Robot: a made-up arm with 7 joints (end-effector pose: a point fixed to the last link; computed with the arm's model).
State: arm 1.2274 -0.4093 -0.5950 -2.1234 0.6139 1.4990 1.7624
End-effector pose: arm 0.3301 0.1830 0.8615 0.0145 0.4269 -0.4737 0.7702
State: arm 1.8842 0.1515 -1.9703 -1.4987 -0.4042 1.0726 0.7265
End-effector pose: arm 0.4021 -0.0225 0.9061 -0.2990 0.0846 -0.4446 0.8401
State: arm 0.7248 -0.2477 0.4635 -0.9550 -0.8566 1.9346 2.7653
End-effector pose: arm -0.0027 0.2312 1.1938 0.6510 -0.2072 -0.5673 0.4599
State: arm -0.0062 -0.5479 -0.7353 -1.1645 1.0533 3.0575 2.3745
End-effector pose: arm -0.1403 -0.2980 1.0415 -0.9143 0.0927 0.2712 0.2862
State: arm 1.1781 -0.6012 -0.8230 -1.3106 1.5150 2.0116 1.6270
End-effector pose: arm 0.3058 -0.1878 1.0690 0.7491 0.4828 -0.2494 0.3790
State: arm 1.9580 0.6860 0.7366 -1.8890 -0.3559 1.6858 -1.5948
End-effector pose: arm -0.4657 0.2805 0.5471 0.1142 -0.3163 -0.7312 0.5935
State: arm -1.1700 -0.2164 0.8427 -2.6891 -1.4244 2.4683 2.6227
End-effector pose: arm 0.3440 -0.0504 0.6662 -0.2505 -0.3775 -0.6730 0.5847
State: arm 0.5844 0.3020 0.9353 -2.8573 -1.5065 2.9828 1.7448
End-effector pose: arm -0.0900 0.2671 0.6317 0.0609 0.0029 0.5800 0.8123
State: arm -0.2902 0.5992 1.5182 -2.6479 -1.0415 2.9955 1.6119
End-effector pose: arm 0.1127 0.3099 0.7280 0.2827 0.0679 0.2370 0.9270
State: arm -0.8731 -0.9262 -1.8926 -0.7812 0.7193 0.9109 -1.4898
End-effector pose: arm -0.5316 0.1175 0.8060 -0.3693 -0.5529 -0.3192 0.6753
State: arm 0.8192 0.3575 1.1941 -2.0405 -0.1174 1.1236 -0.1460
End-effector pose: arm -0.1593 0.4177 0.6588 -0.3427 0.3660 0.7964 0.3381
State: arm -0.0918 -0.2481 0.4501 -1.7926 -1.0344 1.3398 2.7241
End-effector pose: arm 0.4020 0.1255 0.9411 -0.1149 -0.5328 -0.7992 0.2533
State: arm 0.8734 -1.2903 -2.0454 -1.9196 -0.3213 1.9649 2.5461
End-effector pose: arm 0.1006 -0.5233 0.4429 -0.1874 -0.4412 0.8597 0.1763
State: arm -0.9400 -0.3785 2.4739 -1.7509 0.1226 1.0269 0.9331
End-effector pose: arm -0.0116 0.4702 0.6524 -0.4748 0.1157 0.2205 0.8441
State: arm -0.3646 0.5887 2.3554 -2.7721 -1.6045 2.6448 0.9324
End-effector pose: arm -0.1201 0.1596 0.7439 0.2019 -0.3039 0.8645 0.3457
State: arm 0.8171 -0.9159 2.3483 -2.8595 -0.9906 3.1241 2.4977
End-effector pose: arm -0.3193 -0.0745 0.4369 0.0875 -0.3582 0.7144 0.5947
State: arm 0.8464 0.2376 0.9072 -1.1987 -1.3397 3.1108 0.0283
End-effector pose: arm -0.0870 0.3518 0.9420 0.2126 -0.7468 0.6200 0.1124
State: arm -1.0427 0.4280 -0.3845 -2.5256 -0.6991 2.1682 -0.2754
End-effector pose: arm 0.0942 -0.4055 0.5101 0.0992 0.4396 -0.2377 0.8605
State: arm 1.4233 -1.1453 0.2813 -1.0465 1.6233 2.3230 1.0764
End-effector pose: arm -0.0617 -0.2884 1.1306 0.7358 0.4407 0.4606 0.2284
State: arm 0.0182 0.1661 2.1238 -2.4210 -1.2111 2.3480 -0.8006
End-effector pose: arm -0.2116 0.2782 0.7354 0.2521 0.2448 -0.8830 0.3112
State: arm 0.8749 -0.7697 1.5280 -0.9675 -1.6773 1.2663 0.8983
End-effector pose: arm -0.5051 0.0201 0.9929 0.2932 -0.8415 0.0450 0.4515
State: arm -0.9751 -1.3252 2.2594 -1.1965 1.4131 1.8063 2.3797
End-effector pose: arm 0.0390 0.5909 0.4833 -0.1682 0.1451 -0.5978 0.7703
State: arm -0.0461 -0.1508 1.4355 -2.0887 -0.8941 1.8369 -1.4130
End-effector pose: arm 0.0541 0.4229 0.7860 0.4654 -0.1216 -0.8767 0.0043
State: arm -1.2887 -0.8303 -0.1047 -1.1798 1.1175 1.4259 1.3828
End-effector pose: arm -0.0620 0.0011 1.2196 0.4446 -0.4411 -0.6352 0.4520
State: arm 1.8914 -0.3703 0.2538 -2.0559 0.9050 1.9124 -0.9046
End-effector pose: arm -0.1993 0.2858 0.9342 0.3728 0.1377 0.9060 0.1460
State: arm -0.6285 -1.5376 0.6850 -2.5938 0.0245 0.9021 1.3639
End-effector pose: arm 0.1294 0.1104 0.8193 -0.3311 -0.0473 -0.7956 0.5052
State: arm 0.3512 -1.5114 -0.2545 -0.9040 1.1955 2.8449 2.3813
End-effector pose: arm -0.3948 -0.3632 0.8392 0.9248 0.2982 0.2353 0.0203
